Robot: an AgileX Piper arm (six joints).
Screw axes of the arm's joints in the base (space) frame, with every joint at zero. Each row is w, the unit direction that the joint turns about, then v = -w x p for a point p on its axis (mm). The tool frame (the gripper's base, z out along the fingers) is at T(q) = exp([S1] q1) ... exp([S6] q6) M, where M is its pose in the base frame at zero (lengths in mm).
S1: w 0 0 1 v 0.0 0.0 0.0
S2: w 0 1 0 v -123.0 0.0 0.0
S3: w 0 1 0 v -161.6 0.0 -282.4
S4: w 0.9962 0 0.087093 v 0.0 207.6 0.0
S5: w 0 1 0 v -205.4 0.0 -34.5
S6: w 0.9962 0 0.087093 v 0.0 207.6 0.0
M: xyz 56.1 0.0 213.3 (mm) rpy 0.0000 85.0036 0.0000 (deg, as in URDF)
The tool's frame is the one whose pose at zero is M.
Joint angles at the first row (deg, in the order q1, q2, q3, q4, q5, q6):
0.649, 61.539, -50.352, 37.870, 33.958, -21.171
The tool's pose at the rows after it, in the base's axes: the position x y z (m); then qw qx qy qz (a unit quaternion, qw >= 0):
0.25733 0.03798 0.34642 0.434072 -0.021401 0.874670 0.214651
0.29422 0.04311 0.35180 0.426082 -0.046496 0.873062 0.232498
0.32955 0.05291 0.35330 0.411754 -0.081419 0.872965 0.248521
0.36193 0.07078 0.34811 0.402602 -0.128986 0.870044 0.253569
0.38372 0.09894 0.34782 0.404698 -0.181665 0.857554 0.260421
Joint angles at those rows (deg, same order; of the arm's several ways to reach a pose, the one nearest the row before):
0.650, 69.545, -58.079, 41.059, 35.943, -25.462
0.649, 77.572, -65.917, 44.771, 38.392, -29.934
1.573, 85.492, -74.250, 46.413, 41.731, -32.841
3.989, 92.981, -81.796, 46.648, 43.397, -35.964
7.776, 98.629, -88.664, 46.790, 44.090, -38.586

